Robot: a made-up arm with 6 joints.
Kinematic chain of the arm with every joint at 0, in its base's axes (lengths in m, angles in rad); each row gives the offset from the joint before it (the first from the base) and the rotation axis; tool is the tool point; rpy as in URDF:
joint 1: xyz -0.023 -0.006 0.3 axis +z
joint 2: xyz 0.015 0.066 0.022 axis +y
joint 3: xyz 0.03 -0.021 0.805 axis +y
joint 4: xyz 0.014 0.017 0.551 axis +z
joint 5: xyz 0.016 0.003 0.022 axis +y
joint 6: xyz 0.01 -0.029 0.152 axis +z
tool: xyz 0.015 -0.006 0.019 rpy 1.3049 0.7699 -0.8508
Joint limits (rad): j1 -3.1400..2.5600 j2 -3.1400..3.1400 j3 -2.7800..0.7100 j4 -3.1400..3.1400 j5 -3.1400..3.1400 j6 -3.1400..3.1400
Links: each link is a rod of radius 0.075 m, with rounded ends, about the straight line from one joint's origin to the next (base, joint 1, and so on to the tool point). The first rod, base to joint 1, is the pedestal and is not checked.
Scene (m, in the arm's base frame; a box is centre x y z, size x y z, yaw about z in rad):
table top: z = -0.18
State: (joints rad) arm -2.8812 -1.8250 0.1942 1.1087 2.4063 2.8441
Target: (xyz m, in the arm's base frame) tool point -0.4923 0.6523 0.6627
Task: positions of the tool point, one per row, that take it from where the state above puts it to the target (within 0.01 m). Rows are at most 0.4 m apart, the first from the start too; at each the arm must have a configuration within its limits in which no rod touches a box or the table.
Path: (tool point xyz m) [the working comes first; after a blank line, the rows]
Joints at the target: -0.8635 -0.7431 -1.6564 1.0882 3.1400 2.7548
Straight joint move there: clear.

1: 1.1129 0.4994 0.2782
2: 0.9021 0.7992 0.3503
3: 0.6053 0.9998 0.4227
4: 0.2688 1.0779 0.4925
5: -0.0557 1.0308 0.5574
6: -0.3211 0.8771 0.6148
7: -0.4923 0.6523 0.6627

